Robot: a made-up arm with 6 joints. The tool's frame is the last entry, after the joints. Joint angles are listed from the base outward. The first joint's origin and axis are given. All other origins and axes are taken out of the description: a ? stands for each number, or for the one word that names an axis. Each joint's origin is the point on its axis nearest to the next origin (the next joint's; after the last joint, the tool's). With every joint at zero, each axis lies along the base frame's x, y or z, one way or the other. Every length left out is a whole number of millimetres.
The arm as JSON. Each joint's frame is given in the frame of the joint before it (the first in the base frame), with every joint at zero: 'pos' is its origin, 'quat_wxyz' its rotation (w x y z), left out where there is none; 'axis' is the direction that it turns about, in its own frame. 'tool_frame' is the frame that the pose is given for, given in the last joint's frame.
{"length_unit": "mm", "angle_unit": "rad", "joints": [
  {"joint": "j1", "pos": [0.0, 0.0, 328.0], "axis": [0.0, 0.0, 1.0]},
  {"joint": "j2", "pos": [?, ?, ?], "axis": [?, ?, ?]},
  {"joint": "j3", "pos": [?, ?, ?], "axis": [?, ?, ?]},
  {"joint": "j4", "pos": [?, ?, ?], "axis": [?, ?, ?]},
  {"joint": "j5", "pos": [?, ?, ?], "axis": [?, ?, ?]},
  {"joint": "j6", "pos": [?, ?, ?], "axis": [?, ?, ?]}
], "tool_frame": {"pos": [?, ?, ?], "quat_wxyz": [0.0, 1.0, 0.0, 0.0]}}
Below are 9 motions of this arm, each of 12 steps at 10 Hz.
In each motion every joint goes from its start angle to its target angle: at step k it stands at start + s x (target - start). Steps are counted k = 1, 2, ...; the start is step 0. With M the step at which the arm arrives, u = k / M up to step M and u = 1 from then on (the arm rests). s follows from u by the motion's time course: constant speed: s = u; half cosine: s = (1 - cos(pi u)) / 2; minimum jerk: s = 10 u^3 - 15 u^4 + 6 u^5.
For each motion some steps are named. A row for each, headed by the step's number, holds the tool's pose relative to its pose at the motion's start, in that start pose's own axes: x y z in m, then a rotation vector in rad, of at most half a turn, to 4 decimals.
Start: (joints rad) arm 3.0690 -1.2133 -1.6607 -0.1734 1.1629 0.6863
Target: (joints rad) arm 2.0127 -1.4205 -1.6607 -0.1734 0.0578 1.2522
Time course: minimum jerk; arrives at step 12
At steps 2, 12:
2: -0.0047 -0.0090 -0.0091 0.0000 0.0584 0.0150
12: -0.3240 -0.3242 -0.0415 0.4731 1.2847 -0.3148

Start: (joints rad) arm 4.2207 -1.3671 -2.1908 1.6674 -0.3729 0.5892
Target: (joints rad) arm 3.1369 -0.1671 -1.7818 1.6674 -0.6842 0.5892
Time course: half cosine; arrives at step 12
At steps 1, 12:
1: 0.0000 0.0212 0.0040 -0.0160 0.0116 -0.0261
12: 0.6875 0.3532 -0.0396 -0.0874 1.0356 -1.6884

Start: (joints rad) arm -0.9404 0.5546 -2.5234 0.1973 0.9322 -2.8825
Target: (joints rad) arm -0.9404 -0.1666 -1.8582 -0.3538 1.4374 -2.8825
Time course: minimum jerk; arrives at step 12
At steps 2, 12:
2: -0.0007 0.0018 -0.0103 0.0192 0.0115 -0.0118
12: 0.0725 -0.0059 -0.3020 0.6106 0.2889 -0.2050

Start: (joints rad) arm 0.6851 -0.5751 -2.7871 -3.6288 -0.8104 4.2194
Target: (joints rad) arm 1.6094 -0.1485 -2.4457 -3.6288 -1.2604 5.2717
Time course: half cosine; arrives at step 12
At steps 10, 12:
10: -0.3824 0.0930 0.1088 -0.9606 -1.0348 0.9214
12: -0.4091 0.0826 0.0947 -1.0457 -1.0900 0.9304

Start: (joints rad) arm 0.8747 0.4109 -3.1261 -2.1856 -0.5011 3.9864
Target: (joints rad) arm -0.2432 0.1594 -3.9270 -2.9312 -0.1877 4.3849
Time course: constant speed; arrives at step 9
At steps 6, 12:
6: -0.0473 -0.2680 -0.1898 0.5470 0.4889 -1.0593
12: -0.2047 -0.2789 -0.2348 0.8116 0.4553 -1.6472

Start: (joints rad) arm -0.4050 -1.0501 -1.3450 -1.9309 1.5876 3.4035
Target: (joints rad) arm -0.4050 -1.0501 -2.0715 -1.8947 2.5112 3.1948
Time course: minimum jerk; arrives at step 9
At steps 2, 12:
2: 0.0058 -0.0238 0.0120 0.0173 0.0885 0.0358
12: 0.1825 -0.2418 0.0897 -0.1817 1.1610 0.4406

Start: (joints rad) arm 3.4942 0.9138 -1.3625 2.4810 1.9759 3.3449
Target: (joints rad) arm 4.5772 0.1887 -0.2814 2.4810 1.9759 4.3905
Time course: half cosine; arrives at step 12
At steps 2, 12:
2: 0.0011 -0.0489 0.0237 0.0439 -0.0106 0.1317
12: 0.2899 -0.5737 -0.0461 0.6142 -0.6574 1.7861

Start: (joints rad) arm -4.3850 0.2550 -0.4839 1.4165 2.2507 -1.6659
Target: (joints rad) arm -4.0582 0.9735 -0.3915 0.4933 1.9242 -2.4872
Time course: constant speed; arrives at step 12
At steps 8, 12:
8: -0.1528 0.1162 -0.0450 0.1811 -0.3674 0.3218
12: -0.2314 0.1288 -0.0699 0.4498 -0.4798 0.4300

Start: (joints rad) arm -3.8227 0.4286 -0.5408 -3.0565 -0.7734 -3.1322
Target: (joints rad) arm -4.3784 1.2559 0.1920 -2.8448 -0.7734 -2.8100
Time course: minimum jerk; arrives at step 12
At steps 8, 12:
8: -0.1715 0.0319 0.1366 0.2311 -1.2981 0.6003
12: -0.2130 0.0271 0.1085 0.2440 -1.6666 0.6465

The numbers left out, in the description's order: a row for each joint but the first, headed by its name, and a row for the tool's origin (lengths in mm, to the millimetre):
j2: xyz 0.0 0.0 0.0, axis 0.0 1.0 0.0
j3: xyz 78.0 0.0 416.0, axis 0.0 1.0 0.0
j4: xyz 84.0 0.0 -372.0, axis 0.0 0.0 -1.0
j5: xyz 0.0 0.0 0.0, axis 0.0 1.0 0.0
j6: xyz 55.0 0.0 -71.0, axis 0.0 0.0 -1.0
tool: xyz 0.0 0.0 0.0

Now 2 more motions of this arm.
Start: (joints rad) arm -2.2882 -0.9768 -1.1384 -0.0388 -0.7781 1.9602
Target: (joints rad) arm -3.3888 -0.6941 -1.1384 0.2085 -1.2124 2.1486
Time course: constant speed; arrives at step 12
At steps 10, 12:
10: 0.0874 0.0613 0.0046 0.3033 0.2152 -0.6442
12: 0.1117 0.0513 -0.0039 0.3756 0.2306 -0.7904

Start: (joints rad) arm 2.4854 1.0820 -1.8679 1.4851 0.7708 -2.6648
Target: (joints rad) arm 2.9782 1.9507 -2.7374 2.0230 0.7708 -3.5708
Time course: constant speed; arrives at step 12
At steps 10, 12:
10: 0.0065 -0.2737 0.3379 -0.0516 0.2981 -0.6108
12: 0.0053 -0.3534 0.3723 -0.0770 0.3509 -0.7207

